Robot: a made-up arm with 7 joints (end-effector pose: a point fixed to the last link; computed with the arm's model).
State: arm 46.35 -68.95 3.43 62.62 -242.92 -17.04 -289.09
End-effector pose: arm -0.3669 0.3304 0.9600 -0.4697 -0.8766 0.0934 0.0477
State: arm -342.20 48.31 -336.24 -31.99 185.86 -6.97 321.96
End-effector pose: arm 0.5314 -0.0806 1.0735 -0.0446 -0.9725 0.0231 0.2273
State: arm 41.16 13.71 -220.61 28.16 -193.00 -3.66 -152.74
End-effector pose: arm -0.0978 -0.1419 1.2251 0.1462 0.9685 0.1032 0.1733
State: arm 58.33 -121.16 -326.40 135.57 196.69 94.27 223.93
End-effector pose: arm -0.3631 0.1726 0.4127 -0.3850 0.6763 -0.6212 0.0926
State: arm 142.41 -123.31 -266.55 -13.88 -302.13 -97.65 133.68
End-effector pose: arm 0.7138 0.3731 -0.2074 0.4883 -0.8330 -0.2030 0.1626
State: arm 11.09 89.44 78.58 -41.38 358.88 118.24 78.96
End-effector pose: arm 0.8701 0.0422 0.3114 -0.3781 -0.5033 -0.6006 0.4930
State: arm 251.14 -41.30 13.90 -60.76 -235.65 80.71 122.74
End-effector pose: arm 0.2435 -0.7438 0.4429 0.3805 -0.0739 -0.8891 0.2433
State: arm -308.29 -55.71 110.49 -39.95 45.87 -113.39 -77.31
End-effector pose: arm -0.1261 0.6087 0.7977 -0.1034 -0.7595 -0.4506 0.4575
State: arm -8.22 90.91 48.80 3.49 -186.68 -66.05 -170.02
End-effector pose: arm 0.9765 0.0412 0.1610 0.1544 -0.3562 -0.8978 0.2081
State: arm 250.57 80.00 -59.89 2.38 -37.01 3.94 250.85
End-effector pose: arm -0.3437 0.9585 0.3915 0.7170 -0.2570 0.4597 0.4566
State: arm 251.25 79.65 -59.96 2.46 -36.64 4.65 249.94
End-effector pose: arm -0.3336 0.9609 0.3975 0.7202 -0.2541 0.4567 0.4562
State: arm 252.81 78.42 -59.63 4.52 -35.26 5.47 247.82
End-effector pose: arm -0.3238 0.9613 0.4089 0.7226 -0.2480 0.4612 0.4514
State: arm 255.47 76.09 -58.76 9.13 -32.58 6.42 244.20
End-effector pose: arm -0.3143 0.9578 0.4253 0.7220 -0.2383 0.4766 0.4414
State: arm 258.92 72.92 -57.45 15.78 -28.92 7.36 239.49
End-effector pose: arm -0.3047 0.9493 0.4417 0.7155 -0.2271 0.5020 0.4295
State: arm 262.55 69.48 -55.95 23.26 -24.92 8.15 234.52
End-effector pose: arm -0.2950 0.9363 0.4521 0.7021 -0.2173 0.5330 0.4192
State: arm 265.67 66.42 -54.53 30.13 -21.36 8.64 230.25
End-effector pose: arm -0.2863 0.9217 0.4546 0.6848 -0.2106 0.5626 0.4126
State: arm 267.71 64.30 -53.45 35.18 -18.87 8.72 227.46
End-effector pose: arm -0.2815 0.9094 0.4513 0.6691 -0.2074 0.5848 0.4090
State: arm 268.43 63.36 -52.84 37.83 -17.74 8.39 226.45
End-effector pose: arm -0.2832 0.9019 0.4459 0.6599 -0.2072 0.5970 0.4063
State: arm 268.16 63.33 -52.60 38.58 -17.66 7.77 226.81
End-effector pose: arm -0.2903 0.8988 0.4407 0.6569 -0.2092 0.6014 0.4037
